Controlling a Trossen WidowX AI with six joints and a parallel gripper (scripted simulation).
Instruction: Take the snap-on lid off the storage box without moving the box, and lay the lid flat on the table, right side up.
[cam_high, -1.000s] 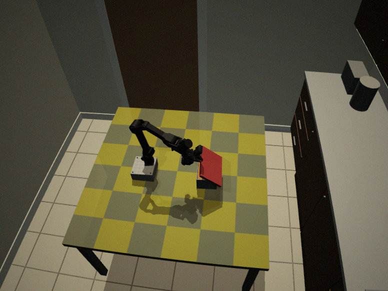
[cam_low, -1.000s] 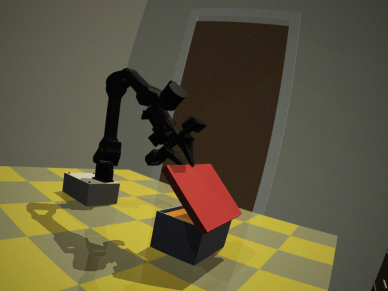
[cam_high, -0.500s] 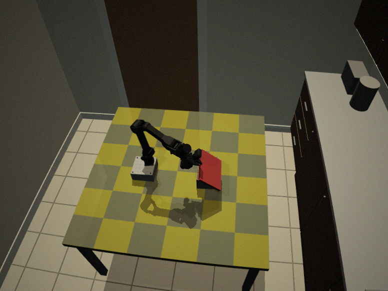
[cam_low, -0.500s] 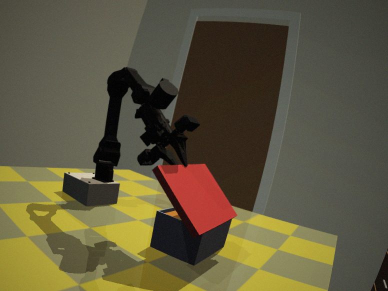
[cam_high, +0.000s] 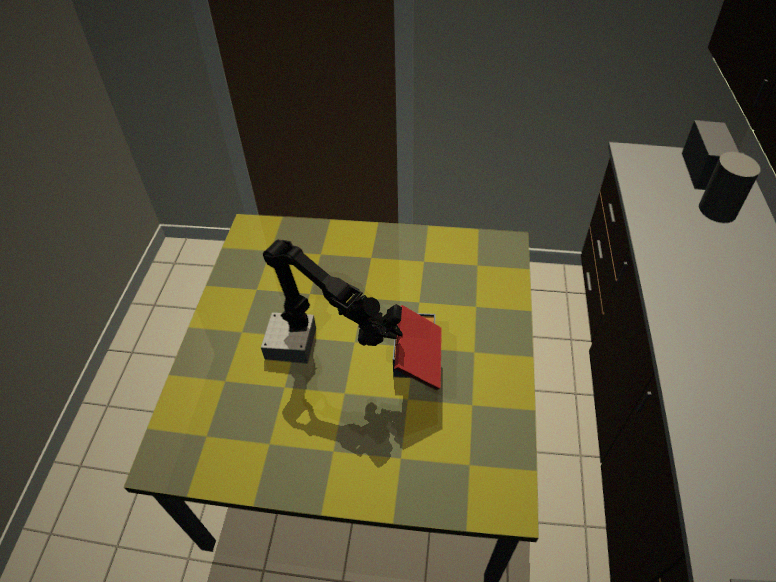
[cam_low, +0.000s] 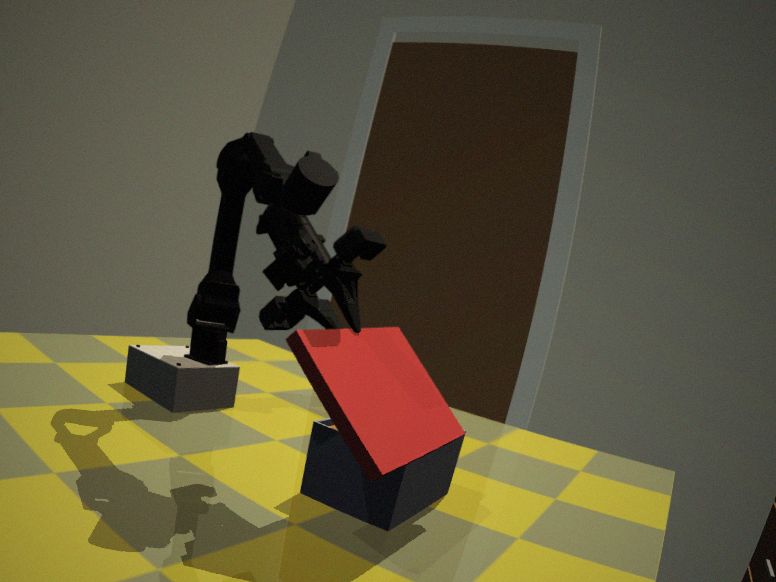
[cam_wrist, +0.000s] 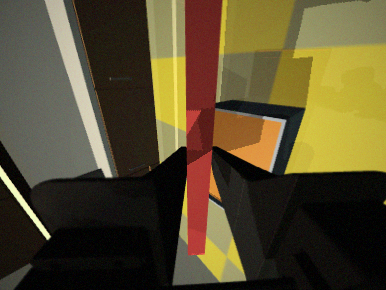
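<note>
The red lid lies 6 cm ahead of my gripper tip, 1 cm to the right of it and 5 cm below it. Round my gripper tip: storage box 5 cm ahead, 9 cm to the left, 18 cm below.
</note>
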